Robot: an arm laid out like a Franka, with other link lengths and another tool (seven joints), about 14 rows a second.
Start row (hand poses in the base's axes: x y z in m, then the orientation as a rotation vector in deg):
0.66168, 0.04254, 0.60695, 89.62, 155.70, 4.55
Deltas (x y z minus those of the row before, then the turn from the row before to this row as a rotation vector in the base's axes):
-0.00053, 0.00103, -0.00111, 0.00, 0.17, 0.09
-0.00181, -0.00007, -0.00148, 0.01, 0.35, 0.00
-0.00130, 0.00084, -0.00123, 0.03, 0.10, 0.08
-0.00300, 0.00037, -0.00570, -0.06, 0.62, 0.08
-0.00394, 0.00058, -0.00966, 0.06, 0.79, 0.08
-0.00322, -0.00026, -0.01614, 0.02, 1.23, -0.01
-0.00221, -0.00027, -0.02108, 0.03, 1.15, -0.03
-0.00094, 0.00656, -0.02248, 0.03, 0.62, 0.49
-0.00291, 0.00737, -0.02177, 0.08, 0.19, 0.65
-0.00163, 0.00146, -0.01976, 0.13, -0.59, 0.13
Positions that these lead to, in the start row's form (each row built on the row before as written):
0.66115, 0.04357, 0.60584, 89.58, 155.90, 4.42
0.65934, 0.04350, 0.60436, -89.58, -155.88, -4.16
0.65804, 0.04434, 0.60313, -89.42, -155.85, -4.12
0.65504, 0.04471, 0.59743, -89.08, -155.47, -3.54
0.65110, 0.04529, 0.58777, -88.64, -154.91, -2.99
0.64788, 0.04503, 0.57163, -88.16, -153.96, -2.05
0.64567, 0.04476, 0.55055, -87.73, -153.05, -1.20
0.64473, 0.05132, 0.52807, -86.82, -152.93, -0.74
0.64182, 0.05869, 0.50630, -85.85, -153.24, -0.67
0.64019, 0.06015, 0.48654, -85.87, -153.74, -1.28

